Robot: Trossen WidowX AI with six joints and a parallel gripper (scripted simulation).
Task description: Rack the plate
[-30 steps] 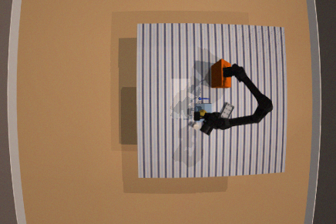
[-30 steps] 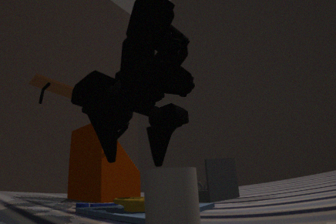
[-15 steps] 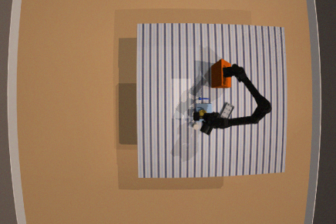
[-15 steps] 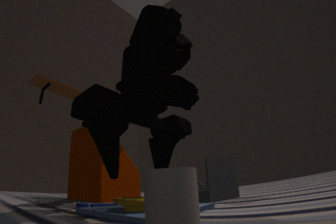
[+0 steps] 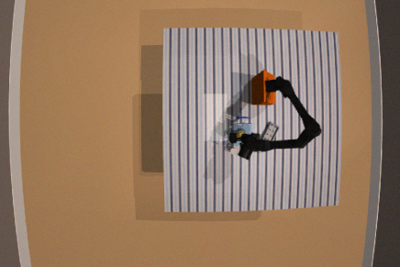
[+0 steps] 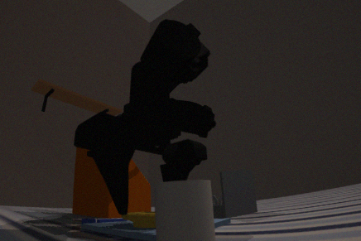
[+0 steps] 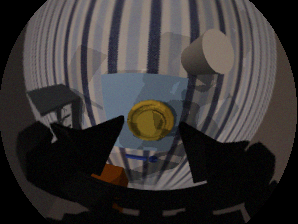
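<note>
My gripper tip is now 1 cm above the yellow plate. The rest, counted from my gripper tip: white cup 9 cm ahead, 7 cm to the right; light blue mat 1 cm behind, 2 cm to the left, 2 cm below; blue spoon 12 cm behind, 2 cm to the left, 2 cm below.
</note>
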